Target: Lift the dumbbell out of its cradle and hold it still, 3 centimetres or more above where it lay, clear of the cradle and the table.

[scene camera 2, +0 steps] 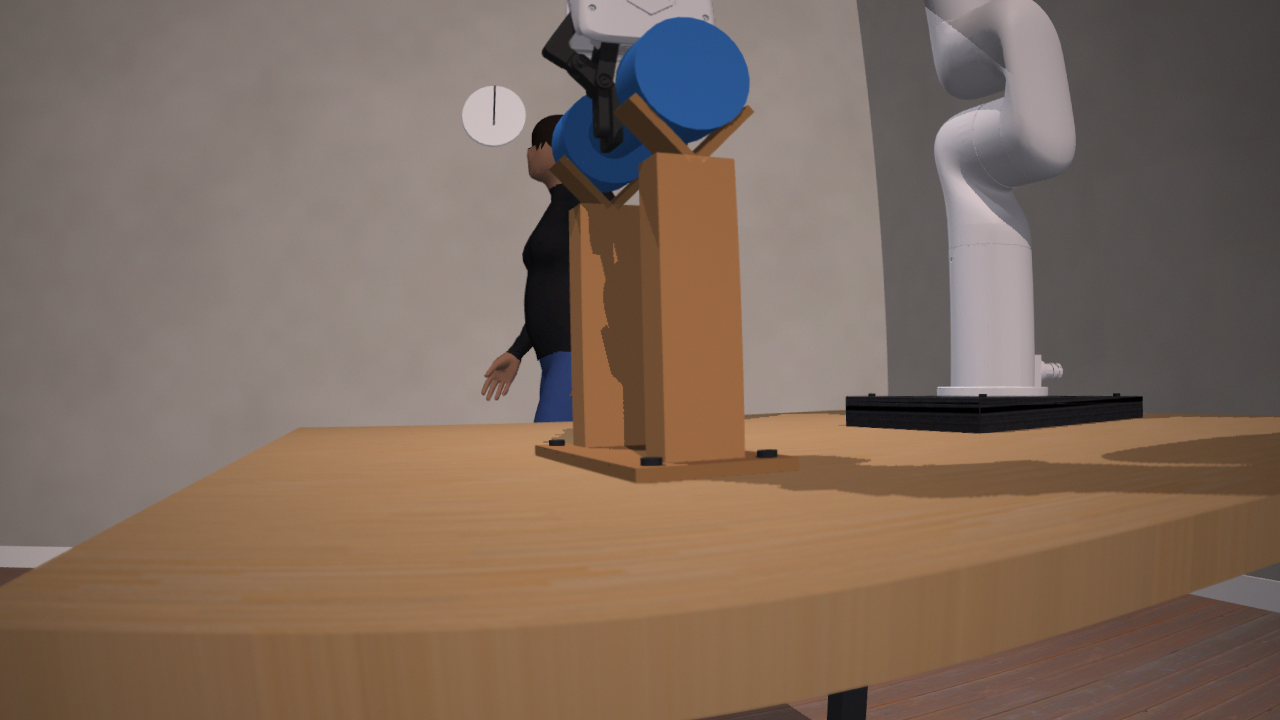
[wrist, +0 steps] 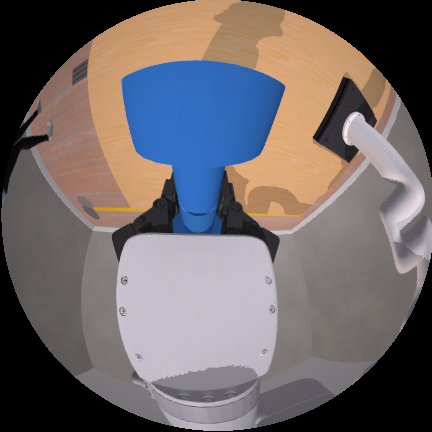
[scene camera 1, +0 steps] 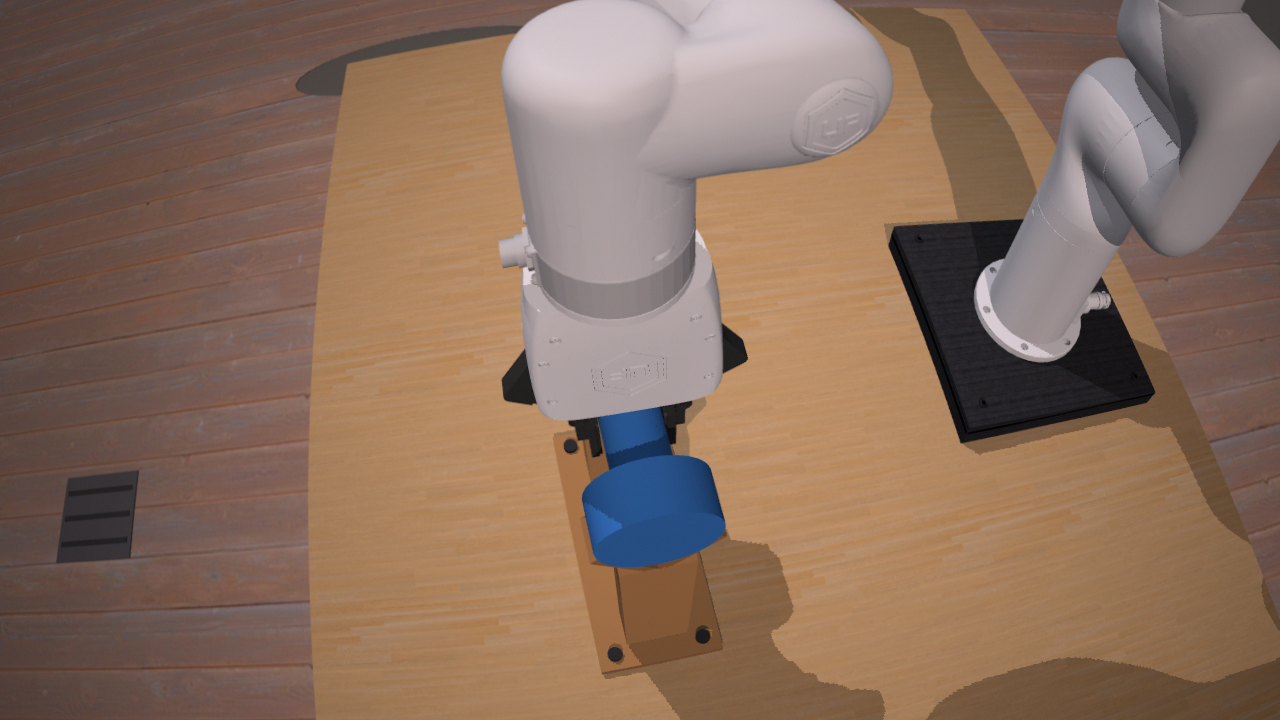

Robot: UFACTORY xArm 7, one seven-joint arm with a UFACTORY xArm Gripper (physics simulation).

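Where they show: gripper, fingertip midpoint: [scene camera 2: 644,149] [scene camera 1: 630,430]; arm's base, link origin: [scene camera 2: 992,396] [wrist: 353,127] [scene camera 1: 1026,311].
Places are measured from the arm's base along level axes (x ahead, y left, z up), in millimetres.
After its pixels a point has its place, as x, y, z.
The blue dumbbell [scene camera 1: 653,510] {426, 254, 249} [scene camera 2: 684,76] {429, 258, 207} [wrist: 200,115] has two thick round heads and a narrower handle. In scene camera 2 both heads sit in the V-shaped rests of the brown cradle [scene camera 1: 657,600] {423, 256, 89} [scene camera 2: 698,313] {425, 256, 64}, which has two tall posts on a base plate bolted to the table. My gripper [scene camera 1: 633,438] {428, 170, 183} [wrist: 199,178] {428, 170, 183} is over the handle, between the heads, with its black fingers shut on it from both sides. In scene camera 2 the near head hides one finger. In the wrist view the near head fills the upper middle and my gripper's body hides most of the far head.
The wooden table [scene camera 1: 429,268] {601, -159, -28} [scene camera 2: 402,537] {597, 423, -28} bears the cradle. A second white arm [scene camera 1: 1065,250] {27, 35, 145} [scene camera 2: 991,295] {26, 37, 103} [wrist: 385,155] {41, 2, 155} stands on a black base plate [scene camera 1: 939,322] {109, 3, 4} [scene camera 2: 1056,414] {13, 118, -17} [wrist: 332,125] {99, 49, 3} to the right. A person [scene camera 2: 547,268] stands behind the table.
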